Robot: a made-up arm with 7 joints. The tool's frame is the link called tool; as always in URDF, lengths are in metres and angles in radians. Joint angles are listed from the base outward. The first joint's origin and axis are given. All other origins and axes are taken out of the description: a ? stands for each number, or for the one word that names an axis. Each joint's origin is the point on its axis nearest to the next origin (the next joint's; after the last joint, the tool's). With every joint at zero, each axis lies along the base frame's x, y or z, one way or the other. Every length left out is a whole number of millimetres.
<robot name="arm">
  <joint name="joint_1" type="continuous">
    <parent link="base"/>
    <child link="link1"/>
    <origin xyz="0 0 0.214" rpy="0 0 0"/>
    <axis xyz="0 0 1"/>
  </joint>
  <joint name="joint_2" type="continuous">
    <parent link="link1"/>
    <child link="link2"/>
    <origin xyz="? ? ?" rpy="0 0 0"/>
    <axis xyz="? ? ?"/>
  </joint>
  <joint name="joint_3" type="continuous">
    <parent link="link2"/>
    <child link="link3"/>
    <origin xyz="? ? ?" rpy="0 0 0"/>
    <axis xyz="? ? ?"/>
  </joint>
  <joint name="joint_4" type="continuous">
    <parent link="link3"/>
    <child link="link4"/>
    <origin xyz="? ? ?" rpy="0 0 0"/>
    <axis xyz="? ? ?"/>
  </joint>
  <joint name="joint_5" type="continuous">
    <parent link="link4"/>
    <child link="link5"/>
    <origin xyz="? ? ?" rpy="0 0 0"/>
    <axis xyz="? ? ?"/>
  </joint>
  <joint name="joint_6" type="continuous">
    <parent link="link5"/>
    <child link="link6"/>
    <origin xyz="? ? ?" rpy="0 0 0"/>
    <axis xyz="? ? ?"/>
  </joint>
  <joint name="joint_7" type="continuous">
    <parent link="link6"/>
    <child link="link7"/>
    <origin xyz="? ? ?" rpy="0 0 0"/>
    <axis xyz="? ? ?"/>
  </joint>
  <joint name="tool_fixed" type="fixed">
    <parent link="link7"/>
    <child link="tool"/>
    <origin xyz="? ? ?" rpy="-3.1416 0 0"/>
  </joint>
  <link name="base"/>
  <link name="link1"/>
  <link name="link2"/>
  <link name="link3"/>
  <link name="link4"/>
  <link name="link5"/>
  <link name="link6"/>
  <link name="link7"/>
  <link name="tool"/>
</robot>
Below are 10 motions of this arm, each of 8 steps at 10 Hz.
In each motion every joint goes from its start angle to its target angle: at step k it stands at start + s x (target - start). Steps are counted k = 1, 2, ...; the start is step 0. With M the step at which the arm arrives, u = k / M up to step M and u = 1 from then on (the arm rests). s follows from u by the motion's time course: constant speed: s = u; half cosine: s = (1 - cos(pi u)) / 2; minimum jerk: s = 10 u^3 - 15 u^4 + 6 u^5.
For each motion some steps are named. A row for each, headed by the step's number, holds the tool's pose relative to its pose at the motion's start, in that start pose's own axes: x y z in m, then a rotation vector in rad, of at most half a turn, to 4 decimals.
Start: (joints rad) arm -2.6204 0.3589 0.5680 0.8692 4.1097 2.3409 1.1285
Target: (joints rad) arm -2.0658 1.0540 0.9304 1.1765 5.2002 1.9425 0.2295
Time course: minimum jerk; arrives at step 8
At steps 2, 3, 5, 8:
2: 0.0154 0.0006 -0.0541 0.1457 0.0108 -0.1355
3: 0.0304 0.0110 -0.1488 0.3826 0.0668 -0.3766
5: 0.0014 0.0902 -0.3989 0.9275 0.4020 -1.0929
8: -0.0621 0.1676 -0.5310 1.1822 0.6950 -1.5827

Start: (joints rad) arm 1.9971 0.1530 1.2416 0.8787 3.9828 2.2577 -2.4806
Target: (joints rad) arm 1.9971 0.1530 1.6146 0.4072 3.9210 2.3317 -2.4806
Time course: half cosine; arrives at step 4
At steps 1, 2, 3, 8:
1: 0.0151 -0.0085 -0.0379 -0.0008 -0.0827 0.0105
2: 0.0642 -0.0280 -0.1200 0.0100 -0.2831 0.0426
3: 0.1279 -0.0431 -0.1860 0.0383 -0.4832 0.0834
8: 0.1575 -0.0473 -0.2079 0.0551 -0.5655 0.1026

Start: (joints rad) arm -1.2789 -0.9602 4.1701 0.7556 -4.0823 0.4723 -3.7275
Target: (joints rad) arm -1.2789 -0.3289 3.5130 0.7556 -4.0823 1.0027 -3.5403
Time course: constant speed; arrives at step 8
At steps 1, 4, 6, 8:
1: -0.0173 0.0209 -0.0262 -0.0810 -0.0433 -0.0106
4: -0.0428 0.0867 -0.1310 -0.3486 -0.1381 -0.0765
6: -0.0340 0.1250 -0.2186 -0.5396 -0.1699 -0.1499
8: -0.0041 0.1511 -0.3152 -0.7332 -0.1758 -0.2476

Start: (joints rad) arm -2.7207 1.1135 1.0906 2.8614 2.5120 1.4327 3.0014
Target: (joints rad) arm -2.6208 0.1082 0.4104 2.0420 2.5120 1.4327 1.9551
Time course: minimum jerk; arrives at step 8
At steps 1, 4, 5, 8:
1: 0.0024 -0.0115 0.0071 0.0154 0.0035 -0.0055
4: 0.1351 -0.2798 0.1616 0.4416 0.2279 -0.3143
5: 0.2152 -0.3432 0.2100 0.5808 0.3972 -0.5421
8: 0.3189 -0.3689 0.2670 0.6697 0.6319 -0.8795

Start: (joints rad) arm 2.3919 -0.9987 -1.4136 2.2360 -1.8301 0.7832 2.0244
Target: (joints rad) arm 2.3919 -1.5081 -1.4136 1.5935 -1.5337 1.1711 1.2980
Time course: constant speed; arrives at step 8
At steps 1, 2, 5, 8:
1: -0.0297 0.0493 0.0324 -0.1083 -0.0806 -0.0855
2: -0.0613 0.0997 0.0580 -0.2084 -0.1727 -0.1727
5: -0.1635 0.2503 0.0927 -0.4472 -0.5144 -0.4389
8: -0.2662 0.3852 0.0663 -0.5674 -0.9416 -0.7002

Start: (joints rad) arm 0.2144 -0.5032 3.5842 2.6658 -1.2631 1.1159 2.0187
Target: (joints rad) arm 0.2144 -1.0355 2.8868 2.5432 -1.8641 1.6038 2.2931
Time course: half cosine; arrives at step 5
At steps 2, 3, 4, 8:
2: -0.0662 0.1199 0.1677 -0.1858 0.4401 -0.2171
3: -0.1007 0.2441 0.2858 -0.2390 0.8386 -0.4334
4: -0.1160 0.3473 0.3585 -0.1869 1.1473 -0.6213
8: -0.1199 0.3863 0.3811 -0.1422 1.2579 -0.6951

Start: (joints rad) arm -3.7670 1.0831 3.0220 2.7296 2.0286 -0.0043 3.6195
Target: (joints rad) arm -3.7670 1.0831 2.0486 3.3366 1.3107 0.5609 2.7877
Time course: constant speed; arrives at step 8
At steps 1, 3, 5, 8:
1: 0.0299 0.0440 -0.0071 -0.0491 0.0883 -0.3095
3: 0.1075 0.1005 -0.0329 -0.1247 0.2282 -0.9507
5: 0.1930 0.1094 -0.0669 -0.1641 0.3282 -1.6108
8: 0.2949 0.0413 -0.1177 -0.1287 0.4224 -2.6146

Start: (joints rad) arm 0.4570 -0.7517 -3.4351 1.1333 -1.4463 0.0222 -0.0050
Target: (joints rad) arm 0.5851 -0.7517 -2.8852 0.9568 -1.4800 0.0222 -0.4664
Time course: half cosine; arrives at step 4
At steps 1, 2, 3, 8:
1: 0.0561 -0.0230 -0.0066 0.0279 0.0773 -0.1254
2: 0.1805 -0.0912 -0.0396 0.0755 0.2666 -0.4359
3: 0.2833 -0.1745 -0.0939 0.0951 0.4602 -0.7545
8: 0.3182 -0.2124 -0.1216 0.0949 0.5418 -0.8879

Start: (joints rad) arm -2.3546 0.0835 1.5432 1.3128 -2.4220 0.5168 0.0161
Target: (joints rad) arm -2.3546 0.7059 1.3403 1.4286 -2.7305 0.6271 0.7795
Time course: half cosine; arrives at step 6
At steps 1, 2, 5, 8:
1: -0.0173 -0.0170 0.0098 0.0091 -0.0143 0.0722
2: -0.0600 -0.0691 0.0353 0.0343 -0.0552 0.2669
5: -0.1453 -0.3210 0.1038 0.1297 -0.2333 0.9552
8: -0.1465 -0.3488 0.1076 0.1390 -0.2531 1.0191

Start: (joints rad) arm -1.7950 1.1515 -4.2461 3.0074 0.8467 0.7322 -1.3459
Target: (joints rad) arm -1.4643 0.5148 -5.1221 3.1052 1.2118 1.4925 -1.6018
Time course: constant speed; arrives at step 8
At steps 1, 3, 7, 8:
1: -0.0270 -0.0593 0.0565 0.1519 -0.0779 -0.0611
3: -0.0750 -0.1952 0.1502 0.4698 -0.2053 -0.1828
7: -0.1337 -0.5142 0.2469 1.1418 -0.3480 -0.4319
8: -0.1383 -0.5981 0.2506 1.3127 -0.3618 -0.4974

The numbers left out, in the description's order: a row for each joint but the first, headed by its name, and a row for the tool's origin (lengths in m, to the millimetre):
joint_2: xyz 0 0 0, axis 0 1 0
joint_3: xyz 0 0 0.45, axis 0 0 1
joint_4: xyz 0.08 0 0, axis 0 -1 0
joint_5: xyz 0.101 0 -0.444, axis 0 0 -1
joint_6: xyz 0 0 0, axis 0 1 0
joint_7: xyz 0.05 0 -0.064, axis 0 0 -1
tool: xyz 0 0 0

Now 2 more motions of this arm.
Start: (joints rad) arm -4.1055 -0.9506 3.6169 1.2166 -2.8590 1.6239 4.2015
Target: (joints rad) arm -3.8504 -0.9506 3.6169 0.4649 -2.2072 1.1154 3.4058
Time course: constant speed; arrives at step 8
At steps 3, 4, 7, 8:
3: -0.0105 0.0399 -0.1832 -0.4870 -0.1740 -0.3960
4: -0.0019 0.0429 -0.2445 -0.6355 -0.2565 -0.5366
7: 0.0562 0.0206 -0.4142 -1.0400 -0.5565 -0.9652
8: 0.0847 0.0033 -0.4629 -1.1626 -0.6690 -1.1063

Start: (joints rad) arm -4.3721 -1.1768 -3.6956 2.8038 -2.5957 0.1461 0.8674
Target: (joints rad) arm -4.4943 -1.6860 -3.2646 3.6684 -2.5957 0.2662 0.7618
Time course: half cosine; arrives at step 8
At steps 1, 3, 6, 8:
1: 0.0086 0.0007 -0.0005 -0.0178 0.0039 0.0102
3: 0.0531 0.0025 -0.0116 -0.1353 0.0064 0.0946
6: 0.0541 -0.0208 -0.0640 -0.3155 -0.1291 0.2857
8: 0.0364 -0.0354 -0.0847 -0.3503 -0.1968 0.3307

